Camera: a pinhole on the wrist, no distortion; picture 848 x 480 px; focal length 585.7 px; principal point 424.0 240.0 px. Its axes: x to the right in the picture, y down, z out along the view. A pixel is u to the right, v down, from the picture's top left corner.
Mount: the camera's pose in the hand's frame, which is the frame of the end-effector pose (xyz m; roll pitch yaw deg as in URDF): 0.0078 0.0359 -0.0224 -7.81 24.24 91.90
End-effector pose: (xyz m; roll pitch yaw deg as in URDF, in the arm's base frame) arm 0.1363 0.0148 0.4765 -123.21 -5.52 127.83
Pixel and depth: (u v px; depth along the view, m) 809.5 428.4 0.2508
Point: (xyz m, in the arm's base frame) 0.2258 -0.0229 0.1634
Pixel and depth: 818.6 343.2 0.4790
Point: 0.2442 -0.0288 -0.1133
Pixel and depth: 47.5 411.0 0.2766
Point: -0.0076 -0.2158 0.3262
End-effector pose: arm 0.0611 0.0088 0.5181 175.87 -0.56 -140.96
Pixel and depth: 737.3 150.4 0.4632
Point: -0.2410 0.3752 0.2485
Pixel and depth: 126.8 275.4 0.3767
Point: 0.0839 0.0781 0.1257
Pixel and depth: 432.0 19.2 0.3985
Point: -0.1672 0.1317 0.1814
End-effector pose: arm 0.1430 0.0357 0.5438 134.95 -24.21 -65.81
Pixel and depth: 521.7 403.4 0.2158
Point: -0.0826 0.0194 0.5090
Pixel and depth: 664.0 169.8 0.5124
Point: -0.3879 -0.1638 0.5879
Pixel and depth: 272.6 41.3 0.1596
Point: 0.0295 -0.0788 0.5094
